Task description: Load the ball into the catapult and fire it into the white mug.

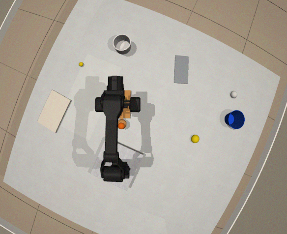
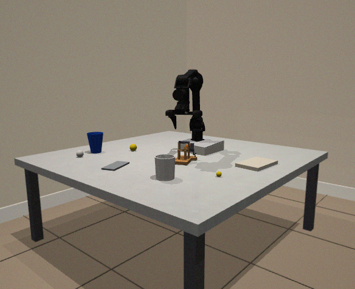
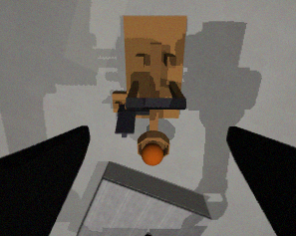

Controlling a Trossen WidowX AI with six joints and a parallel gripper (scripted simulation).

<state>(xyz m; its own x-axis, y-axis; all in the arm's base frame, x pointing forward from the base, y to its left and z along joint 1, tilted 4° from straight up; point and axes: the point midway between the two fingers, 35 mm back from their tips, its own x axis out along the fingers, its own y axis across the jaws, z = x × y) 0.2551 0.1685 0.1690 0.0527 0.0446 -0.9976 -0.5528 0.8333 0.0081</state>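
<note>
Now: the orange ball 80 mm behind my gripper tip, 50 mm to the right of it and 110 mm below it. Also, from my gripper tip: small yellow ball: 60 mm ahead, 310 mm to the left, 160 mm below; then dark flat slab: 330 mm ahead, 140 mm to the right, 170 mm below; then white mug: 260 mm ahead, 180 mm to the left, 140 mm below.
</note>
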